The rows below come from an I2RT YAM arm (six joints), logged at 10 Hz.
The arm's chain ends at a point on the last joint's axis. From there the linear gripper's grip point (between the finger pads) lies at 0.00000 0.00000 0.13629 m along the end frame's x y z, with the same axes.
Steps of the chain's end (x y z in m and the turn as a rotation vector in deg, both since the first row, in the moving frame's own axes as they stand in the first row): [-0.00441 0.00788 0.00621 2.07 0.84 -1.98]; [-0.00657 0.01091 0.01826 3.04 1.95 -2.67]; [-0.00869 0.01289 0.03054 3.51 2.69 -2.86]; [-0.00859 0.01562 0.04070 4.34 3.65 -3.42]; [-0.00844 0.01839 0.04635 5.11 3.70 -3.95]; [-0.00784 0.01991 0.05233 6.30 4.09 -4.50]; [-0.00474 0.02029 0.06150 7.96 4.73 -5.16]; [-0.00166 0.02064 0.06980 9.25 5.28 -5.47]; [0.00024 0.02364 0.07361 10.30 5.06 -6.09]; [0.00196 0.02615 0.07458 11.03 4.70 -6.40]
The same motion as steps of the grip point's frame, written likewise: [-0.00250 0.00292 0.00611 2.07 0.84 -1.98]; [-0.00210 0.00358 0.01799 3.04 1.95 -2.67]; [-0.00251 0.00439 0.03013 3.51 2.69 -2.86]; [-0.00023 0.00506 0.04003 4.34 3.65 -3.42]; [-0.00008 0.00597 0.04552 5.11 3.70 -3.95]; [0.00126 0.00460 0.05116 6.30 4.09 -4.50]; [0.00560 0.00096 0.05973 7.96 4.73 -5.16]; [0.00976 -0.00180 0.06745 9.25 5.28 -5.47]; [0.01088 -0.00129 0.07089 10.30 5.06 -6.09]; [0.01158 -0.00046 0.07161 11.03 4.70 -6.40]
